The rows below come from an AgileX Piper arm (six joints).
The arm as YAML. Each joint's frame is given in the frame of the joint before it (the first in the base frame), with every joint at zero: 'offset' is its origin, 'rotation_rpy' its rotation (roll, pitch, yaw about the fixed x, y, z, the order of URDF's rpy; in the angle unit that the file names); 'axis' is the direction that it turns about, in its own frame. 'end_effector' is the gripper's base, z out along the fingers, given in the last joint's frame.
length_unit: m
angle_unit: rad
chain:
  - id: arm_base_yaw
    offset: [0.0, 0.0, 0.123]
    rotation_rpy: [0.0, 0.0, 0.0]
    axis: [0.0, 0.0, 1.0]
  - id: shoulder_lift
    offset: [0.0, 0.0, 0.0]
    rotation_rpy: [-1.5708, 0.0, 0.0]
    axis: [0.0, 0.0, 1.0]
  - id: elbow
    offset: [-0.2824, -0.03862, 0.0]
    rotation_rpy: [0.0, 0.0, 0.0]
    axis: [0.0, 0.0, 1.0]
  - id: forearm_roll
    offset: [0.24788, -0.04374, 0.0]
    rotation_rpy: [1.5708, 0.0, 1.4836]
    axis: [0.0, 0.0, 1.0]
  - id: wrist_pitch
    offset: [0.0, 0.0, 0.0]
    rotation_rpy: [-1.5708, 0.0, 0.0]
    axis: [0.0, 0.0, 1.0]
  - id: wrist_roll
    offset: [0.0, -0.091, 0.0]
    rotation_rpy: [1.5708, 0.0, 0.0]
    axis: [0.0, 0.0, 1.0]
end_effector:
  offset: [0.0, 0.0, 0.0]
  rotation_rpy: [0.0, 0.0, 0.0]
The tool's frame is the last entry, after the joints.
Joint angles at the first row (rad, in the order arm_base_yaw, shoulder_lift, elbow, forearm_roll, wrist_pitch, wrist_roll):
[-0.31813 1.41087 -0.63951 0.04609 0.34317 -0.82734]
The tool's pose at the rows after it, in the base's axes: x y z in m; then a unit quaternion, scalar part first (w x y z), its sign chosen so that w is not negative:
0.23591 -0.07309 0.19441 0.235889 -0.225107 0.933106 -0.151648
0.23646 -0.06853 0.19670 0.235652 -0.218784 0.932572 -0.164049
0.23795 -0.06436 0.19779 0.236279 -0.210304 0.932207 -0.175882
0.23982 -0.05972 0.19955 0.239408 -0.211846 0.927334 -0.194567
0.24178 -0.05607 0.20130 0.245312 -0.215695 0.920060 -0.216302
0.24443 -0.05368 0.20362 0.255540 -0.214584 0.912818 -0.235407
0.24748 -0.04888 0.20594 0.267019 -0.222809 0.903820 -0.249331
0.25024 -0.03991 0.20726 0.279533 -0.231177 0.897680 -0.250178
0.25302 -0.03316 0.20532 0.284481 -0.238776 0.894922 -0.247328
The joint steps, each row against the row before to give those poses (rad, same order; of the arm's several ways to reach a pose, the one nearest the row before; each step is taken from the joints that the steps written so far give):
[0.02614 -0.02298 -0.00001 -0.11449 -0.00088 0.11966]
[0.03423 -0.00953 0.00133 -0.12757 0.00248 0.15413]
[0.03366 -0.00212 0.00052 -0.12867 0.00225 0.15918]
[0.03810 -0.00327 0.00194 -0.15578 0.00093 0.16486]
[0.03381 -0.00210 0.00378 -0.16918 -0.00002 0.16805]
[0.02552 -0.00001 0.00087 -0.15564 0.00000 0.16023]
[0.03033 0.00003 -0.00003 -0.12352 -0.00002 0.11817]
[0.04075 0.00000 0.00001 -0.06476 -0.00074 0.07841]
[0.02885 0.01120 0.00002 -0.04084 -0.00310 0.05149]

